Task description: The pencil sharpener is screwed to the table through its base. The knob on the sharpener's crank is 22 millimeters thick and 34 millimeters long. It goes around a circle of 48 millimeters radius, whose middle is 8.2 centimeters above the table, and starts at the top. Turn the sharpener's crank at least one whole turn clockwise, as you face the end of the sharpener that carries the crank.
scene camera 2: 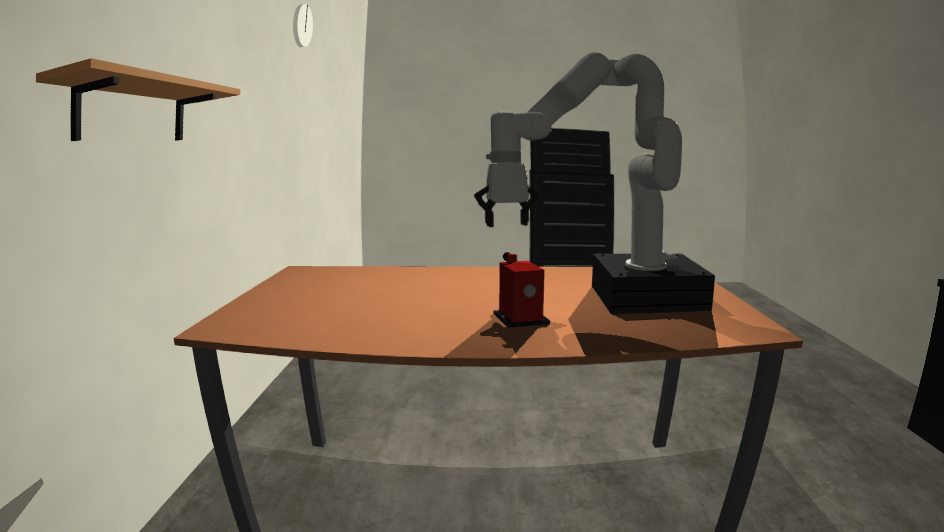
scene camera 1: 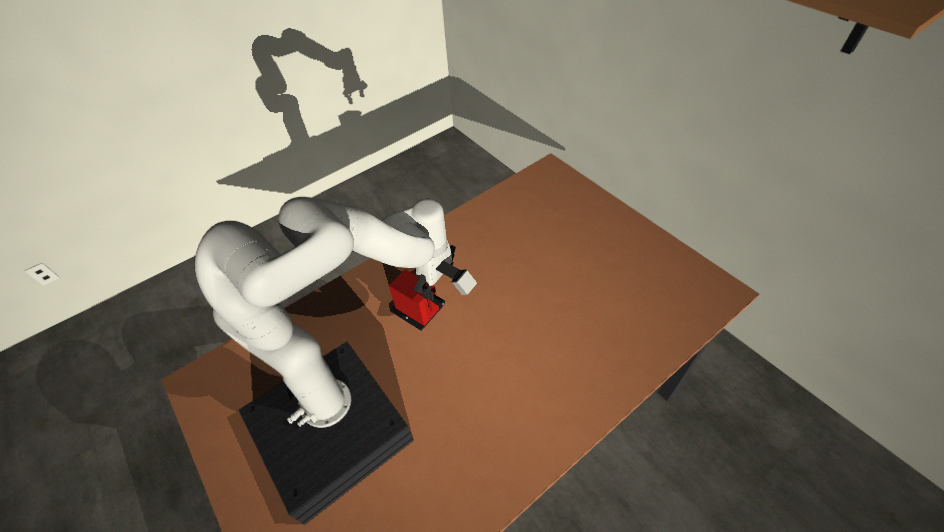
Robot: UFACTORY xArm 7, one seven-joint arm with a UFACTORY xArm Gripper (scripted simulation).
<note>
The pictures show: my gripper and a red pencil sharpener.
My gripper also shows in scene camera 1.
</note>
